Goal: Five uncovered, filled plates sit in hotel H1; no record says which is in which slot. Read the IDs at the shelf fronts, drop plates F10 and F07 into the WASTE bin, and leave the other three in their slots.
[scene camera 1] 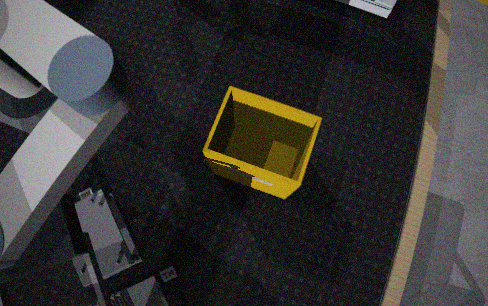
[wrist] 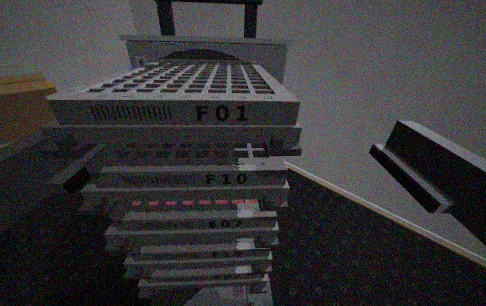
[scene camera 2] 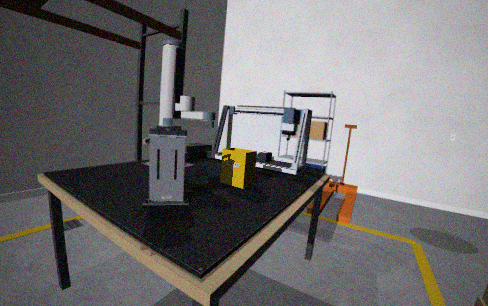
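Hotel H1 is a grey upright rack, close ahead in the wrist view. Its top plate F01 shows open wells. Plate F10 lies directly below. The third plate has a blurred ID, apparently E07, and reddish wells. The fourth plate has an illegible ID; the lowest plate shows no readable ID. My gripper is open and empty, its fingers wide apart left and right of the stack's upper part. The yellow WASTE bin stands upright on the table.
The arm reaches over the table near the hotel. A grey flat nest lies beside the H1 label. A white gantry machine stands behind the bin. The table's wooden edge runs at the right.
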